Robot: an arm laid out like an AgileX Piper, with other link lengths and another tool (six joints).
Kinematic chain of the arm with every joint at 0, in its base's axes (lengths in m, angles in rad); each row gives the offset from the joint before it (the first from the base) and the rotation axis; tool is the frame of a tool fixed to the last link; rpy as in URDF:
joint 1: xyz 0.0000 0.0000 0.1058 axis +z
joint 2: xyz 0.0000 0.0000 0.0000 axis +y
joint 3: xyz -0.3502 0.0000 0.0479 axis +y
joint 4: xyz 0.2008 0.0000 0.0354 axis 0.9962 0 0.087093
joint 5: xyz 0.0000 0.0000 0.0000 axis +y
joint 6: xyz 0.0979 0.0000 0.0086 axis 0.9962 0 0.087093
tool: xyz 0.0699 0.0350 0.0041 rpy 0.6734 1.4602 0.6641
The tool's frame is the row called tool.
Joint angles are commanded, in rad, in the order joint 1, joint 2, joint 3, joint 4, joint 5, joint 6. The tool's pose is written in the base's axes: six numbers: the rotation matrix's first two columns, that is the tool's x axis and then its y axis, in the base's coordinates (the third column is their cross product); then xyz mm. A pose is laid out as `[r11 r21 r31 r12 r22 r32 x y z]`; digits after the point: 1 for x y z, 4 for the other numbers.
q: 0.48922, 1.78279, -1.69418, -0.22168, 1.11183, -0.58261
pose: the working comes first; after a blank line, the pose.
Where each joint sits with the arm in this pose, in the base's axes (m; each line is computed from the numbers above, not from the rounded line before):
joint 1: 0.0000 0.0000 0.1058
joint 2: 0.0000 0.0000 0.1058
joint 3: 0.1064 0.0566 0.4381
joint 4: 0.2857 0.1521 0.4556
joint 5: 0.2857 0.1521 0.4556
joint 6: 0.3332 0.1554 0.3696
the tool: 0.3384 0.1714 0.2931

[-0.4238 -0.8655 -0.2669 -0.7605 0.5001 -0.4142 338.4 171.4 293.1]
